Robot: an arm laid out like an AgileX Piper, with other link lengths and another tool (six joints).
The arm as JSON. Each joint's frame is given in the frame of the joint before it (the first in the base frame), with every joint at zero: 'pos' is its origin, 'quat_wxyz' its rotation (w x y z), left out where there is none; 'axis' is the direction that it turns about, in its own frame. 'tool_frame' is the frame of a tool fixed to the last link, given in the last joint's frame.
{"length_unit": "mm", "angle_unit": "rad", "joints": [
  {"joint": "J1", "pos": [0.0, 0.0, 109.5], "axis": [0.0, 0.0, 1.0]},
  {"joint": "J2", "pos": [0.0, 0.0, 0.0], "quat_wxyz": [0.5, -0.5, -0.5, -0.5], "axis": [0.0, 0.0, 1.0]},
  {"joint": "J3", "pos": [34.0, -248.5, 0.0], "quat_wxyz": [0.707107, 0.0, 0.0, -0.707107], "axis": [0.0, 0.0, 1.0]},
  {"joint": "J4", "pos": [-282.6, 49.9, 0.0], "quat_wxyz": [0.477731, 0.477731, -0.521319, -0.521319], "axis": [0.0, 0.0, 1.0]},
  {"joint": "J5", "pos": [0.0, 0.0, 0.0], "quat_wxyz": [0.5, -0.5, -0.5, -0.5], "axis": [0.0, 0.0, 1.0]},
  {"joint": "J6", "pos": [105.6, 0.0, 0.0], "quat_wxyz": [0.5, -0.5, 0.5, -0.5], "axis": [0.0, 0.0, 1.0]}
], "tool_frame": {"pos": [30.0, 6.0, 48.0], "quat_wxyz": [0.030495, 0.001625, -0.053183, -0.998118]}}
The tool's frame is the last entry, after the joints.
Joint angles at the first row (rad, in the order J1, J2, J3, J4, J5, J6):
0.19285, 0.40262, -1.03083, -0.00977, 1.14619, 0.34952
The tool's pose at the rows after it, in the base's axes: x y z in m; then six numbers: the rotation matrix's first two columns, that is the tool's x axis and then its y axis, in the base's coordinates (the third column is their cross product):
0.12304, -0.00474, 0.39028, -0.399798, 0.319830, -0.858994, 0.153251, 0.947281, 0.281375
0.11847, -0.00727, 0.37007, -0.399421, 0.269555, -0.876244, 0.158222, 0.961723, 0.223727
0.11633, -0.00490, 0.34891, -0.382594, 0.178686, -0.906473, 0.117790, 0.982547, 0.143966
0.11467, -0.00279, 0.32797, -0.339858, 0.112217, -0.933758, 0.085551, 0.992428, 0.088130
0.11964, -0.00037, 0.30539, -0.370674, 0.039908, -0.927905, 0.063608, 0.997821, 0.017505
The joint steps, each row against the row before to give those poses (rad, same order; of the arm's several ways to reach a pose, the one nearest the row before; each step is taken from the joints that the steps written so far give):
-0.06891, -0.09360, 0.08143, -0.02566, -0.01163, -0.01986
-0.02763, -0.07510, 0.08966, -0.00337, -0.00881, -0.06210
-0.00105, -0.09103, 0.11103, -0.00094, -0.04297, -0.09393
0.00005, -0.10572, 0.11998, -0.00006, -0.06126, -0.06929
-0.00009, -0.03910, 0.07683, -0.00094, -0.00256, -0.06897

